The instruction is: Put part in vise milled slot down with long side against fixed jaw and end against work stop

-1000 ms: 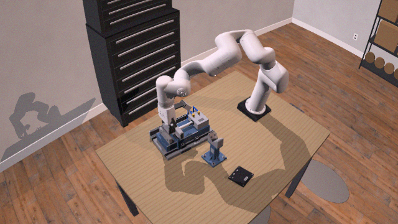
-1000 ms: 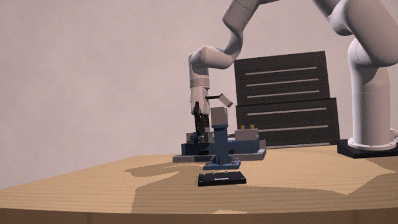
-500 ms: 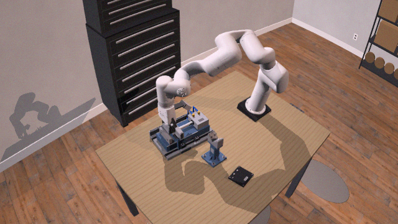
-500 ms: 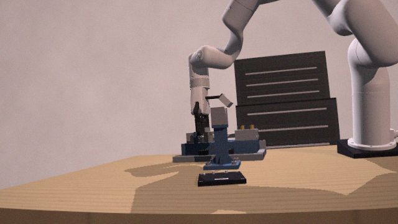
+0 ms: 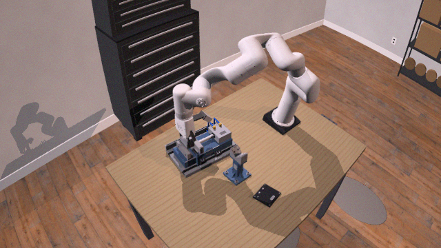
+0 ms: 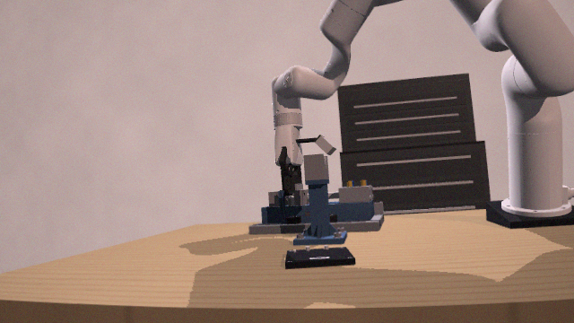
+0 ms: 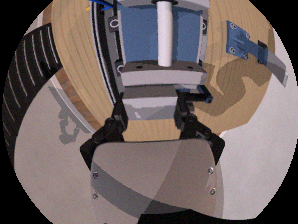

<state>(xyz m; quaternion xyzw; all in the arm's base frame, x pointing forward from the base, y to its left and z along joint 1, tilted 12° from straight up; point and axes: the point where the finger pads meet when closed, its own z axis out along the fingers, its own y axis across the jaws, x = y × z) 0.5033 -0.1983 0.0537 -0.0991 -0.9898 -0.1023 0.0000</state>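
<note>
Right now the part is 20 mm below my hand. Round my hand: air cylinder (160 mm behind, 50 mm to the left, 30 mm below); then white cylinder rod (80 mm behind, 40 mm to the left, 30 mm below).
</note>
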